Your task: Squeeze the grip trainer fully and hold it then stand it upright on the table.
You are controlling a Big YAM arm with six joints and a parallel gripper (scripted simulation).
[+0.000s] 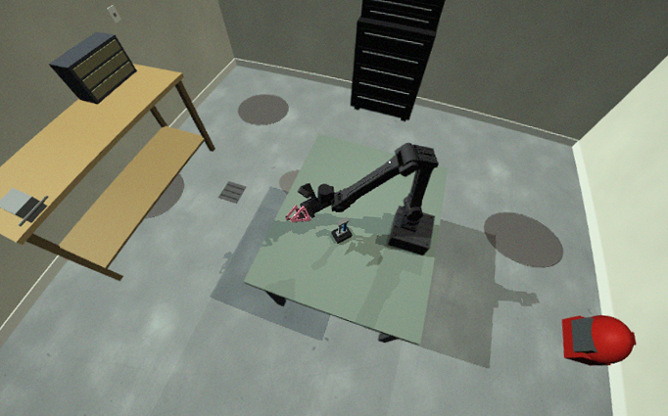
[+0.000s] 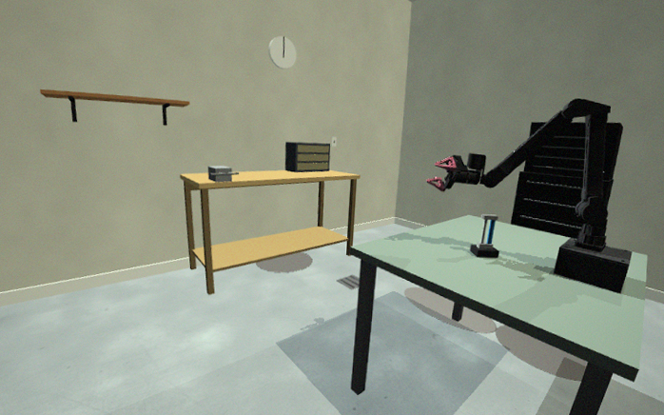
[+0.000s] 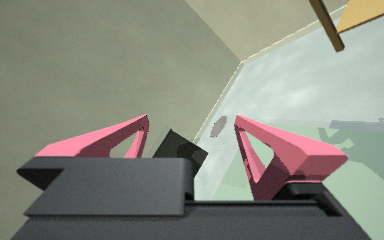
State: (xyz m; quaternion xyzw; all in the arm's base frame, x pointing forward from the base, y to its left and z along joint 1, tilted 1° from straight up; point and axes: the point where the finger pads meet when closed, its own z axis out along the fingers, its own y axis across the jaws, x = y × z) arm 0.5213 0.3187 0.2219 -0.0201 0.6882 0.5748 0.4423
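The thin bar lies 22 cm below my hand, 19 cm behind it and 14 cm to the right of it. The rest, counted from my hand: grip trainer 23 cm below, 19 cm behind, 15 cm to the right.
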